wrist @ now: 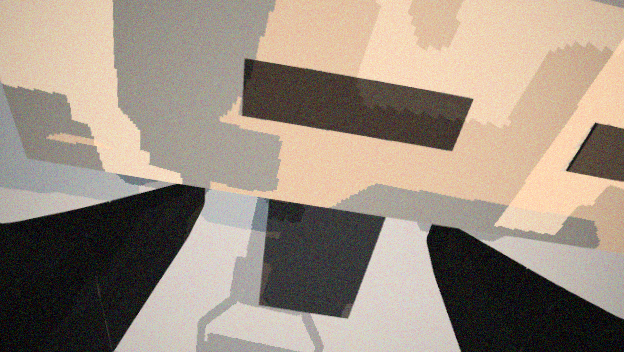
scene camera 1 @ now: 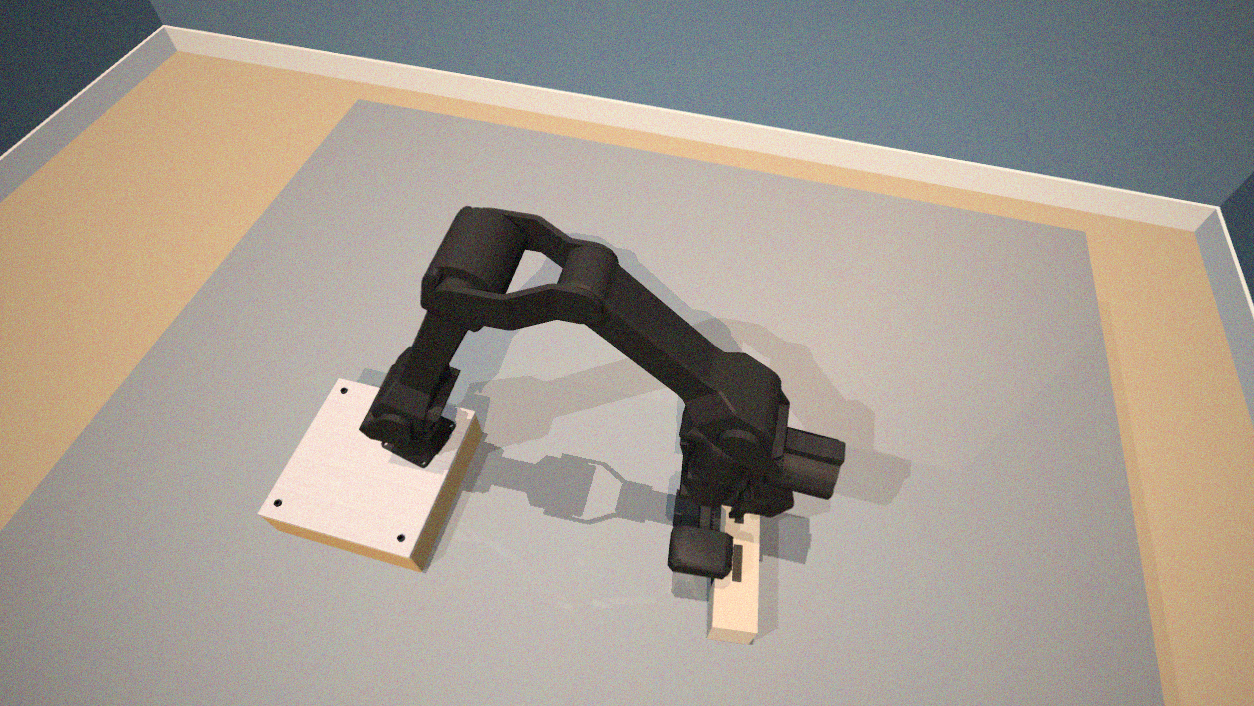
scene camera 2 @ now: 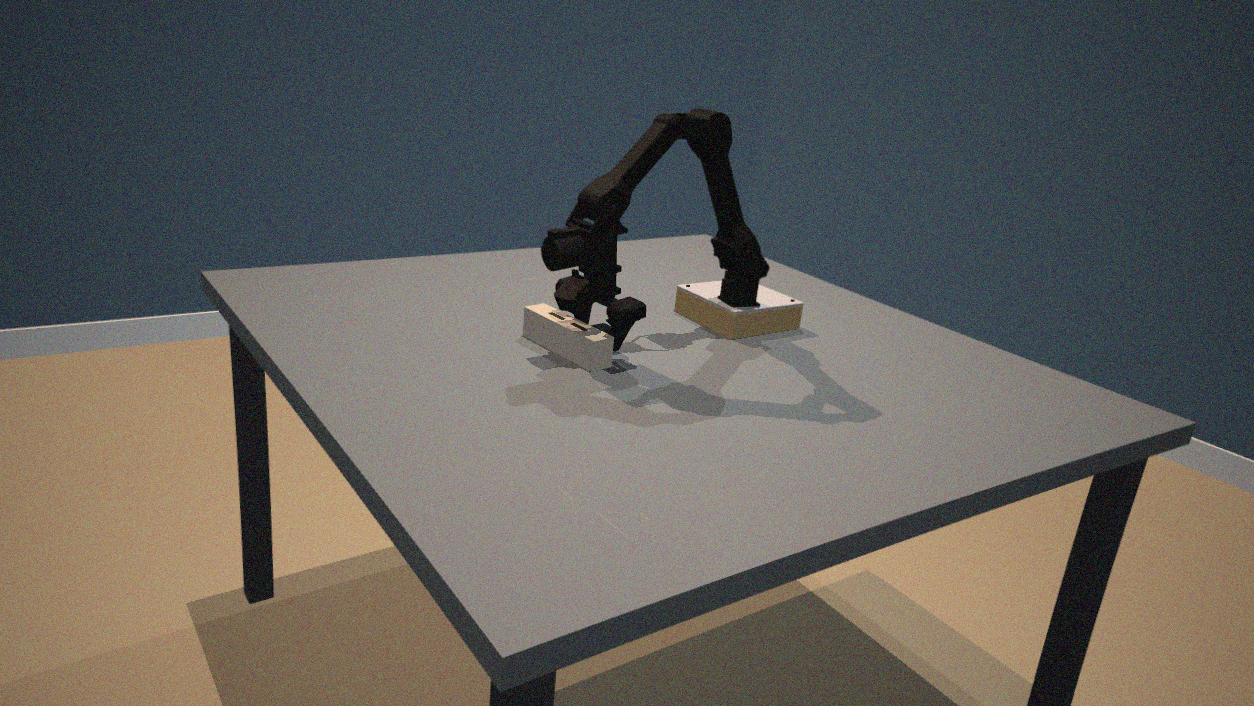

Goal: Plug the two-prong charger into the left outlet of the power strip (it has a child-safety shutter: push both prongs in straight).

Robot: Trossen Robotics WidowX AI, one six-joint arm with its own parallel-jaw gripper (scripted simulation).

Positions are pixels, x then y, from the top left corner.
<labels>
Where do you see a black two-prong charger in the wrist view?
315, 258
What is the gripper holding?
Nothing.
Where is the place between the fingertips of the gripper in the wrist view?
318, 211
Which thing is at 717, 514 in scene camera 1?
The gripper.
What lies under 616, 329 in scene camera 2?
The gripper.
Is the gripper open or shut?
Open.
</labels>
